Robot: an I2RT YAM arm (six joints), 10 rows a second.
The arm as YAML. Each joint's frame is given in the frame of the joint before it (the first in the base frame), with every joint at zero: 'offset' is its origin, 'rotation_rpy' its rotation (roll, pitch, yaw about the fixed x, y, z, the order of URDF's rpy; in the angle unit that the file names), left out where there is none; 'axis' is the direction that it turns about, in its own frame. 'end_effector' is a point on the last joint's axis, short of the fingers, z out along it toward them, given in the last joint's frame.
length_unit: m
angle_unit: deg
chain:
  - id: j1
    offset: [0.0, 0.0, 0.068]
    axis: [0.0, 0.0, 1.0]
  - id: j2
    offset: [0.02, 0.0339, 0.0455]
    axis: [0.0, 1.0, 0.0]
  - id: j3
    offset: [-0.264, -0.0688, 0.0]
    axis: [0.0, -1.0, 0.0]
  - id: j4
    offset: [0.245, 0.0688, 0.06]
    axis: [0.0, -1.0, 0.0]
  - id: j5
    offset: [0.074, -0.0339, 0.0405]
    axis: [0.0, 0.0, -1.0]
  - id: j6
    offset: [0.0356, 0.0, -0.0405]
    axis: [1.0, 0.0, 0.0]
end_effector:
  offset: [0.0, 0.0, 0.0]
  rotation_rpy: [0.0, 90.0, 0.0]
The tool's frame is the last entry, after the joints.
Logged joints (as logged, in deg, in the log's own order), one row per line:
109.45, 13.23, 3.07, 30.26, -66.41, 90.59
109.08, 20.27, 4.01, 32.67, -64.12, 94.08
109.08, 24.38, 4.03, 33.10, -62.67, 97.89
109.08, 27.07, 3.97, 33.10, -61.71, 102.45
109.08, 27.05, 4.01, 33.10, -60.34, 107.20
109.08, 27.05, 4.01, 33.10, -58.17, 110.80
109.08, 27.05, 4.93, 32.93, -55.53, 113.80
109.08, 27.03, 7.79, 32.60, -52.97, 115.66
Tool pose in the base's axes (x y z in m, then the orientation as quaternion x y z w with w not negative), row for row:
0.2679, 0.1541, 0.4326, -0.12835, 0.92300, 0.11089, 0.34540
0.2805, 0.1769, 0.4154, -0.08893, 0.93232, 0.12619, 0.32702
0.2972, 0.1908, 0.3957, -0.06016, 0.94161, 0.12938, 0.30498
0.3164, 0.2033, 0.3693, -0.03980, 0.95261, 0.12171, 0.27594
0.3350, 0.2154, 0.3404, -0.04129, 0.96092, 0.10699, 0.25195
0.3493, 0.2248, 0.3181, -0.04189, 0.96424, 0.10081, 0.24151
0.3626, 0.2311, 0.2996, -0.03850, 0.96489, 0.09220, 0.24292
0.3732, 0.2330, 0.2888, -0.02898, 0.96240, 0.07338, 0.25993
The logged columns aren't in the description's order. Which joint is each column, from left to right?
Columns, left to right: j3, j6, j5, j1, j4, j2.
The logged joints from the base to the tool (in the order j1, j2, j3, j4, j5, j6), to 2 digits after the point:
30.26, 90.59, 109.45, -66.41, 3.07, 13.23
32.67, 94.08, 109.08, -64.12, 4.01, 20.27
33.10, 97.89, 109.08, -62.67, 4.03, 24.38
33.10, 102.45, 109.08, -61.71, 3.97, 27.07
33.10, 107.20, 109.08, -60.34, 4.01, 27.05
33.10, 110.80, 109.08, -58.17, 4.01, 27.05
32.93, 113.80, 109.08, -55.53, 4.93, 27.05
32.60, 115.66, 109.08, -52.97, 7.79, 27.03

